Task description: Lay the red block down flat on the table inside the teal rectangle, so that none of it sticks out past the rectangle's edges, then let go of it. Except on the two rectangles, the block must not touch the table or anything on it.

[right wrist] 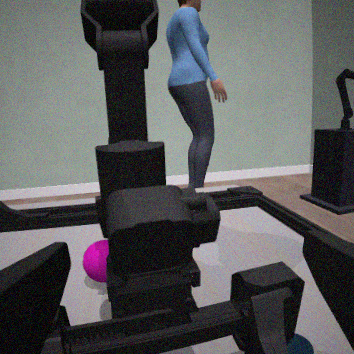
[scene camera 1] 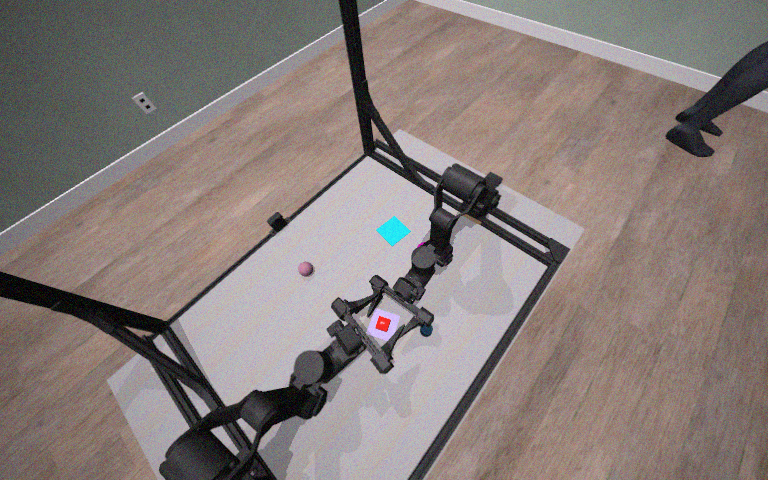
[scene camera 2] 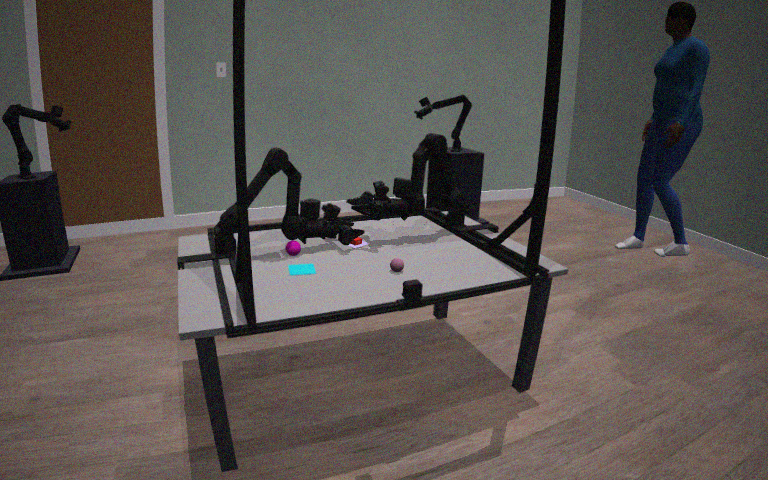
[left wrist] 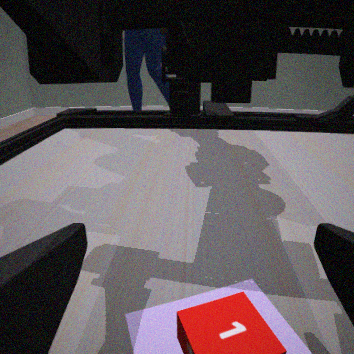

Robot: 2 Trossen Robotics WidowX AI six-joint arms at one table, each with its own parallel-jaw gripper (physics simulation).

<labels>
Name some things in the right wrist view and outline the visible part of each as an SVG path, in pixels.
My left gripper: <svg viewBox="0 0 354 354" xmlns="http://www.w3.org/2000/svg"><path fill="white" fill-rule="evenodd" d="M304 281L283 261L245 269L231 274L230 300L197 307L191 294L191 285L192 287L200 286L200 270L192 257L192 248L199 247L201 243L214 242L216 239L220 213L214 199L203 191L196 192L194 187L179 188L173 184L115 190L107 196L105 202L107 242L109 247L109 253L106 256L106 289L108 301L111 303L111 319L70 326L65 306L59 305L40 354L157 354L231 334L239 350L244 351L244 354L288 354L286 343L294 335Z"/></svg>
My right gripper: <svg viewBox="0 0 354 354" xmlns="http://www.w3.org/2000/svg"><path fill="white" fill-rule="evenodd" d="M66 242L53 242L0 269L0 354L40 354L61 301L71 261ZM307 230L303 239L303 257L321 295L354 351L354 243L319 230Z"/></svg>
A magenta ball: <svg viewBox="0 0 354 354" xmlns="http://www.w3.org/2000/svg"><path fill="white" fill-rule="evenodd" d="M106 239L90 244L85 250L82 259L86 274L98 282L106 282L106 256L108 255L108 242Z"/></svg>
</labels>
